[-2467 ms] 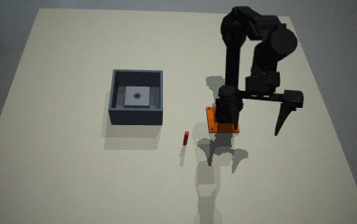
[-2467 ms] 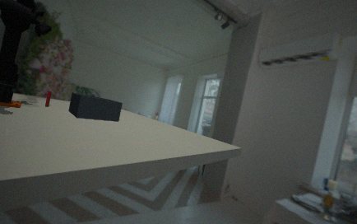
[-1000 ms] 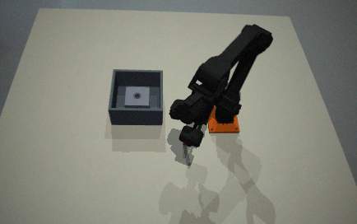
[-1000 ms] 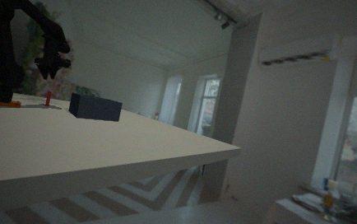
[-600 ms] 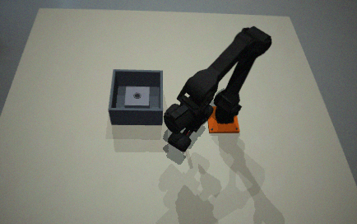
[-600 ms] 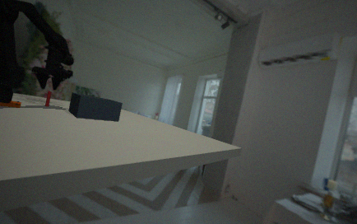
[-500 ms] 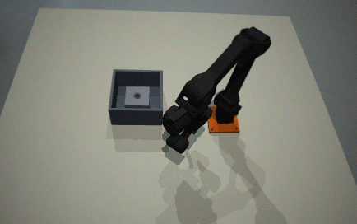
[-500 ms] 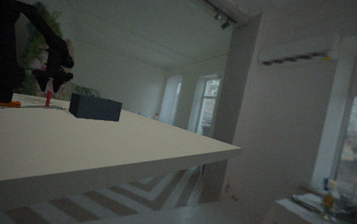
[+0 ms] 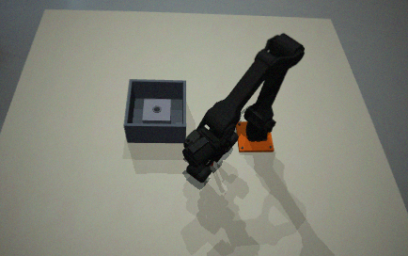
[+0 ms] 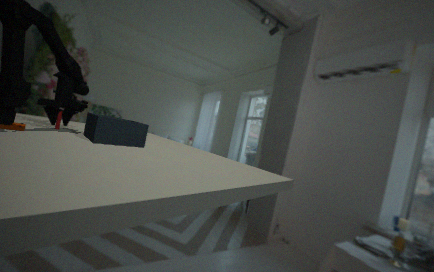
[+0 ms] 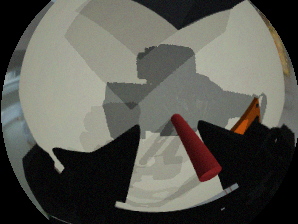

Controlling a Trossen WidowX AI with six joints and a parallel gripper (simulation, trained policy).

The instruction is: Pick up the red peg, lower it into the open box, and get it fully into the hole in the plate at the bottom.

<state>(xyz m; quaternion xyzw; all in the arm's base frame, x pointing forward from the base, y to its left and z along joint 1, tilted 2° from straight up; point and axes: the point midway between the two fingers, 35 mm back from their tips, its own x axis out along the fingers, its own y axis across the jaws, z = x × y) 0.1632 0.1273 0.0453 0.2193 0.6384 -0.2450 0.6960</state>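
Right now my gripper tip is 20 mm below the red peg, 10 mm to the left of it and 10 mm past it. The rest, counted from my gripper tip: grey plate 180 mm to the right, 170 mm ahead, 30 mm above; dark box 180 mm to the right, 170 mm ahead, 10 mm above.
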